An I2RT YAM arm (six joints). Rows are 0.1 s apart.
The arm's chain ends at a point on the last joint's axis. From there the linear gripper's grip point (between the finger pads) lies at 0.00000 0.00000 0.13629 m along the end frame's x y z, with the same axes.
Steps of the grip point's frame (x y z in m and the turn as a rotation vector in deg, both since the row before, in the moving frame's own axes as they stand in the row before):
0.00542 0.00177 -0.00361 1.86 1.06 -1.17
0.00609 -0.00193 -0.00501 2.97 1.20 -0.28
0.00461 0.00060 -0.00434 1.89 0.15 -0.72
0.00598 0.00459 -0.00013 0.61 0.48 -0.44
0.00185 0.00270 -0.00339 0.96 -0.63 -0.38
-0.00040 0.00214 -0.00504 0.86 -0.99 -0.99
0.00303 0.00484 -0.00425 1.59 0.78 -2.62
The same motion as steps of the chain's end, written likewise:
0.00294 0.00622 -0.00351 1.86 1.06 -1.17
0.00325 0.00514 -0.00480 2.97 1.20 -0.28
0.00428 0.00510 -0.00427 1.89 0.15 -0.72
0.00484 0.00605 -0.00012 0.61 0.48 -0.44
0.00336 0.00498 -0.00336 0.96 -0.63 -0.38
0.00197 0.00417 -0.00500 0.86 -0.99 -0.99
0.00126 0.00866 -0.00418 1.59 0.78 -2.62

